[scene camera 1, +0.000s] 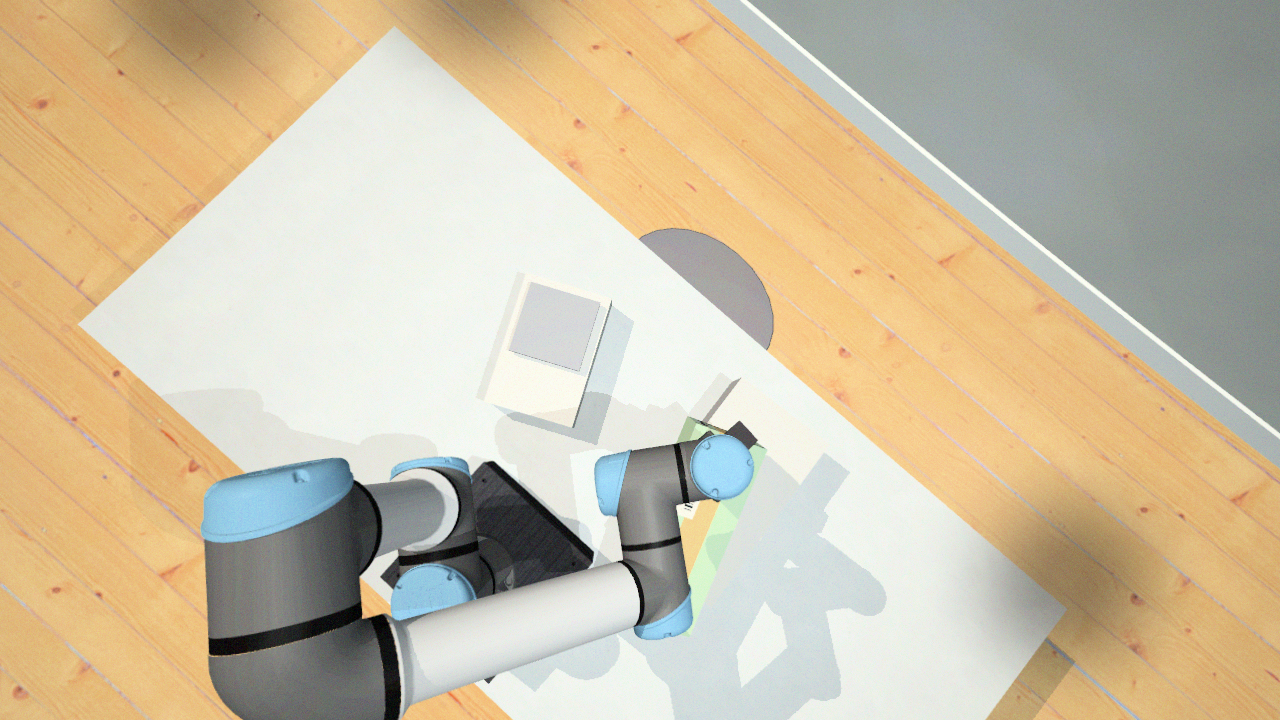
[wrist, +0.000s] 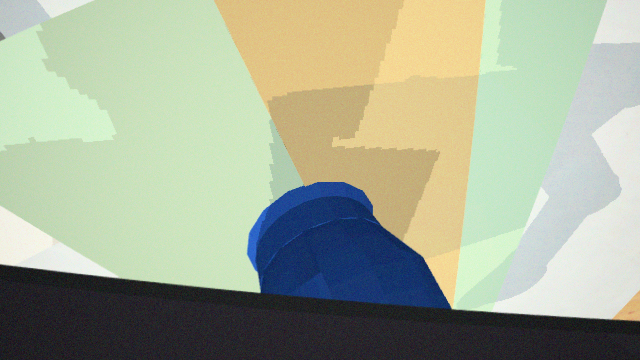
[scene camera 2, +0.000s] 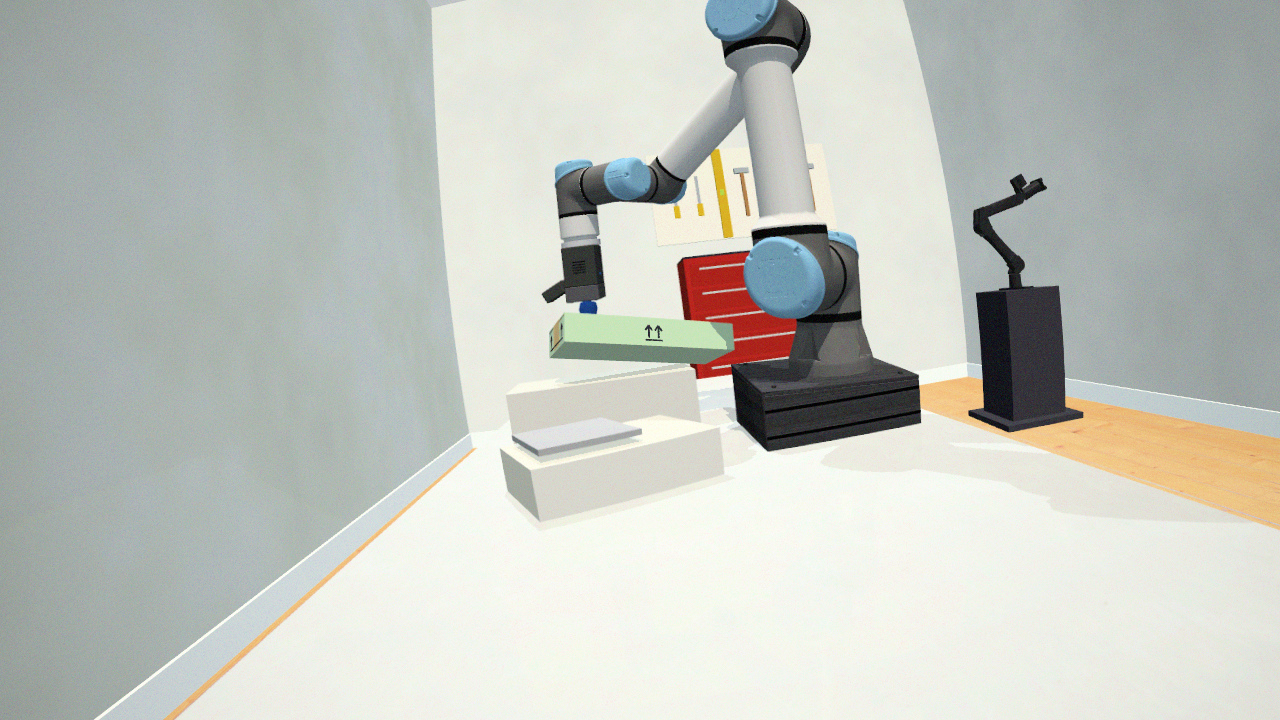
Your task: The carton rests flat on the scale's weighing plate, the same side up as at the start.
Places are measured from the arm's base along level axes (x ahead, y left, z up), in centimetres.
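Where they show: hand, tool point: (wrist: 336,216) (scene camera 2: 589,324); arm's base, link origin: (scene camera 1: 475,577) (scene camera 2: 831,368).
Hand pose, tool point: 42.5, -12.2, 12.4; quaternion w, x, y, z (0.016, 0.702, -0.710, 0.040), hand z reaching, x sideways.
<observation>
Each offset is from my tool point to the top centre of the thing, as dx, dy, dz. "pt": to the spot under its first point.
The long green carton (scene camera 1: 729,537) (scene camera 2: 617,338) (wrist: 150,150) with a tan tape strip hangs from my blue suction cup (scene camera 2: 588,307) (wrist: 320,235), attached near one end of its top. The carton is raised above the white block and tilted, its end toward the robot base lower. Its arrows point up in scene camera 2. The wrist hides the cup in scene camera 1. The scale {-6.1, +34.5, -13.4} (scene camera 1: 537,389) (scene camera 2: 626,474) is a white box with a grey weighing plate {pt -2.4, +36.8, -13.4} (scene camera 1: 554,325) (scene camera 2: 577,436), which bears nothing. It stands beside the block, apart from the carton.
The white block {+0.7, -6.9, -10.8} (scene camera 1: 774,425) (scene camera 2: 599,402) stands under the carton, behind the scale in scene camera 2. The black robot base (scene camera 2: 832,411) is to its right. A red drawer cabinet (scene camera 2: 765,331) and a dark pedestal (scene camera 2: 1020,358) with a small arm stand farther back.
</observation>
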